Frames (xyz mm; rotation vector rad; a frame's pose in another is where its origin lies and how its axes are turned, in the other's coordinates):
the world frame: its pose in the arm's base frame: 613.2 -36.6 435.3 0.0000 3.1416 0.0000
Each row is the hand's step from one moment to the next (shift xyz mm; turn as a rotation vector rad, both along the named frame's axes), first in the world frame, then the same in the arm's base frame.
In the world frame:
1: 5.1 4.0 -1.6 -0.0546 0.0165 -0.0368
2: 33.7 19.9 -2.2 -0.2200 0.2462 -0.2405
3: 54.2 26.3 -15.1 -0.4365 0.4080 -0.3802
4: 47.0 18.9 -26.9 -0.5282 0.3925 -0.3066
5: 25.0 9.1 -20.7 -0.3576 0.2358 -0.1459
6: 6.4 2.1 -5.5 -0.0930 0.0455 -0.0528
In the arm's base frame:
1: -5.1 4.0 1.6 0.0546 0.0165 0.0368
2: -33.7 19.9 2.2 0.2200 0.2462 0.2405
3: -54.2 26.3 15.1 0.4365 0.4080 0.3802
4: -47.0 18.9 26.9 0.5282 0.3925 0.3066
5: -25.0 9.1 20.7 0.3576 0.2358 0.1459
6: -6.4 2.1 5.5 0.0930 0.0455 0.0528

